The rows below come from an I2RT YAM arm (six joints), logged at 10 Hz.
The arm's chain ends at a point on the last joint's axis. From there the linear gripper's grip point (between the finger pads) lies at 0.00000 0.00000 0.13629 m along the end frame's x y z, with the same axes.
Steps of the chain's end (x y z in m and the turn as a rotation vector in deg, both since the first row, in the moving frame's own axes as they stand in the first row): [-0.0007, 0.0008, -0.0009, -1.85, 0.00, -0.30]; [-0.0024, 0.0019, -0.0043, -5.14, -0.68, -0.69]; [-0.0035, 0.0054, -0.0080, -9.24, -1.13, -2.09]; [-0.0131, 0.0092, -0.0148, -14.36, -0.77, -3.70]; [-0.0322, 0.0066, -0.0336, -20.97, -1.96, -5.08]
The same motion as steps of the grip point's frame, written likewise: [-0.0007, 0.0052, -0.0010, -1.85, 0.00, -0.30]; [-0.0039, 0.0141, -0.0049, -5.14, -0.68, -0.69]; [-0.0058, 0.0273, -0.0098, -9.24, -1.13, -2.09]; [-0.0138, 0.0430, -0.0191, -14.36, -0.77, -3.70]; [-0.0346, 0.0555, -0.0427, -20.97, -1.96, -5.08]
